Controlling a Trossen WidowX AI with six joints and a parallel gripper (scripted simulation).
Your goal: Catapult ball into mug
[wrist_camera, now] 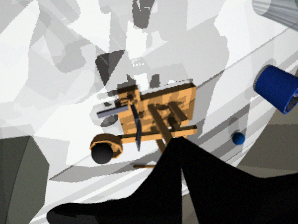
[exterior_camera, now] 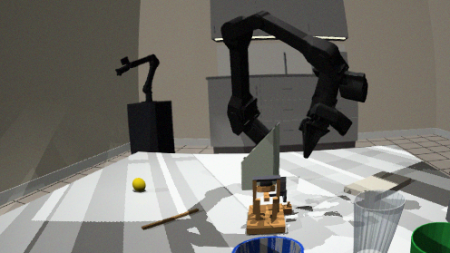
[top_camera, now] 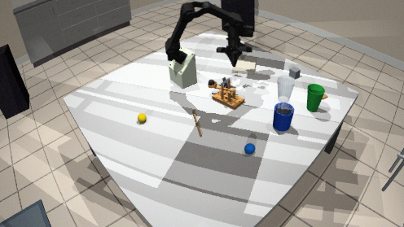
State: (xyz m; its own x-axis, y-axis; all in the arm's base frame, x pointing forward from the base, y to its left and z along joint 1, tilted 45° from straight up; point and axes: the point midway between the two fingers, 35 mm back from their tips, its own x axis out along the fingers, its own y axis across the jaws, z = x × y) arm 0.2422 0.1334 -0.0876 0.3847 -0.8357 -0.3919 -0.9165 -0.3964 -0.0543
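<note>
Right now my gripper tip is 6 cm past the black ball, 10 cm to the left of it and 8 cm above it. Round my gripper tip: wooden catapult 1 cm ahead, 7 cm to the right, 9 cm below; pale slab 16 cm behind, 23 cm to the left, 13 cm below; clear cup 23 cm ahead, 15 cm to the left, 11 cm below.
</note>
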